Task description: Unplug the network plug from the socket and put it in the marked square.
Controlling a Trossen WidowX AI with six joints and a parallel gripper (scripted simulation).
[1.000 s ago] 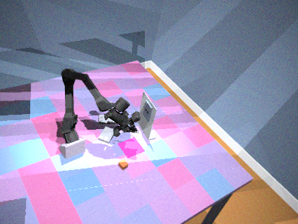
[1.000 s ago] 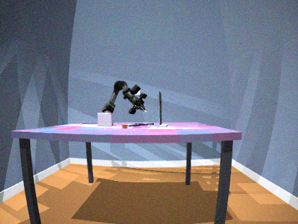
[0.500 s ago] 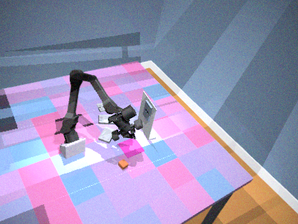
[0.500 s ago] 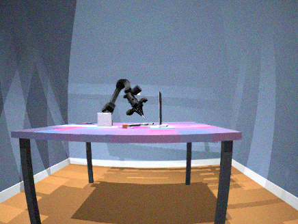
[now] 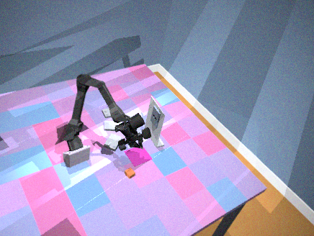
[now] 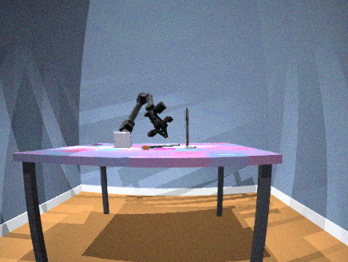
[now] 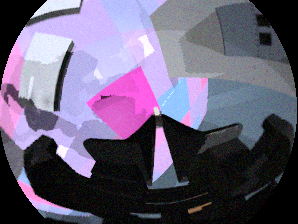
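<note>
The marked square lies 7 cm below my gripper tip and 1 cm behind it. From my gripper tip the other things lie so: orange block 12 cm behind, 9 cm to the right, 6 cm below; network plug right at my gripper tip; upright panel 14 cm ahead, 8 cm to the left, 5 cm above.
</note>
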